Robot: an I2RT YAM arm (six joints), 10 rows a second.
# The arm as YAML. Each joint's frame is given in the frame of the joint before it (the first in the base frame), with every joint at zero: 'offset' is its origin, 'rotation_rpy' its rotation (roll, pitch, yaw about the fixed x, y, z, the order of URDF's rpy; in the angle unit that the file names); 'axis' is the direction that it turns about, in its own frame. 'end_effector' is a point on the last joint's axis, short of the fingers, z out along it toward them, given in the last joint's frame.
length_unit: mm
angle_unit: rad
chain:
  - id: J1
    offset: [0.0, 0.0, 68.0]
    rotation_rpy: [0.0, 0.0, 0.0]
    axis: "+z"
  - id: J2
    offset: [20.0, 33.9, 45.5]
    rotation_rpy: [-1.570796, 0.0, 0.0]
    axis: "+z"
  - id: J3
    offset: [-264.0, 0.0, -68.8]
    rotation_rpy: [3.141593, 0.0, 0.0]
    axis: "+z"
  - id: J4
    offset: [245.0, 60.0, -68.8]
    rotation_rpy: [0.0, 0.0, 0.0]
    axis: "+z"
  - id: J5
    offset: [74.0, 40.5, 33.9]
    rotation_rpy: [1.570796, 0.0, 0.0]
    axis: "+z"
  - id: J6
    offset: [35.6, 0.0, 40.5]
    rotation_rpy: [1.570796, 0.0, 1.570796]
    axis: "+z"
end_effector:
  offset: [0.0, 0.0, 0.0]
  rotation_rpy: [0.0, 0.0, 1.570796]
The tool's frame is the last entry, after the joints.
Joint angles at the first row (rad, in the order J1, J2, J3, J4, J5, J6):
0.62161, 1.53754, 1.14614, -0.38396, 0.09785, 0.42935
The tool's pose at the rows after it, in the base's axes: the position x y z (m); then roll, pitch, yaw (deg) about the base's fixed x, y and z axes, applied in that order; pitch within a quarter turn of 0, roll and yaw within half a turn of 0:
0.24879 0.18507 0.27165 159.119 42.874 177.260
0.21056 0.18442 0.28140 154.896 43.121 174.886
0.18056 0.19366 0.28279 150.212 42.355 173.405
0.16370 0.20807 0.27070 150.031 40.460 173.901
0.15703 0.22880 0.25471 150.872 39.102 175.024
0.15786 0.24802 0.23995 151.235 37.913 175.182
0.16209 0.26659 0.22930 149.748 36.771 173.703
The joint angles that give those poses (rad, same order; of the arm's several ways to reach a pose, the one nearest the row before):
0.65557, 1.42005, 1.07139, -0.41486, 0.13980, 0.49916
0.74102, 1.29070, 1.00039, -0.44498, 0.17148, 0.57851
0.84666, 1.22358, 0.95275, -0.44196, 0.19664, 0.66623
0.93557, 1.23578, 0.92221, -0.43126, 0.23555, 0.74178
1.00310, 1.30562, 0.91650, -0.39005, 0.26646, 0.79405
1.03743, 1.39028, 0.92871, -0.34162, 0.27983, 0.83220
1.05611, 1.47270, 0.95541, -0.28666, 0.28057, 0.87300

